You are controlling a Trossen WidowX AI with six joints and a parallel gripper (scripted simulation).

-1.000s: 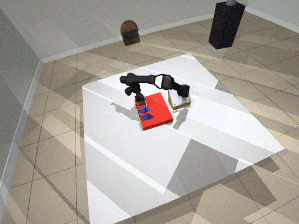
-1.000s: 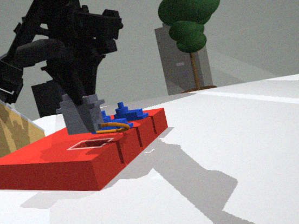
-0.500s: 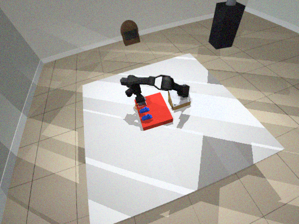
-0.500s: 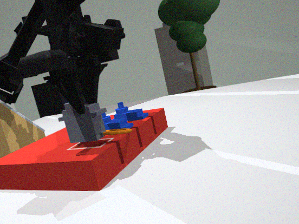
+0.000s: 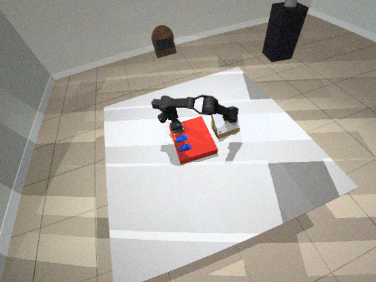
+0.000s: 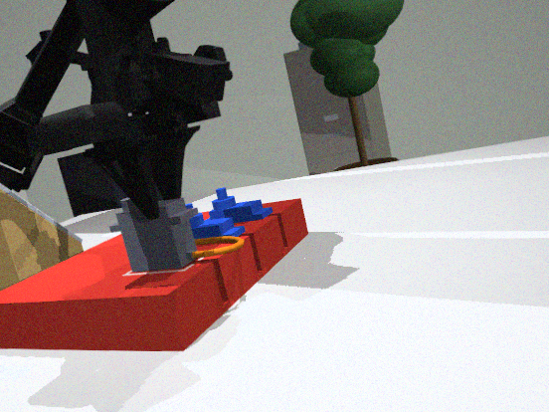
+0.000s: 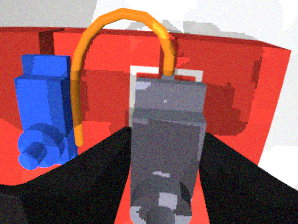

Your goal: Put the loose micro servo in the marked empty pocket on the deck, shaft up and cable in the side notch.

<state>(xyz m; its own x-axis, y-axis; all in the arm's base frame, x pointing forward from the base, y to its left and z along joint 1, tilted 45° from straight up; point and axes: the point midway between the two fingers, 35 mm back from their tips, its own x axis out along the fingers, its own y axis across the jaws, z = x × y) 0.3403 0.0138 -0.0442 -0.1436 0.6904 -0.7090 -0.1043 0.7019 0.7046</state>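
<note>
Now: the red deck 130 mm behind my gripper tip, 60 mm to the left of it and 70 mm below it.
</note>
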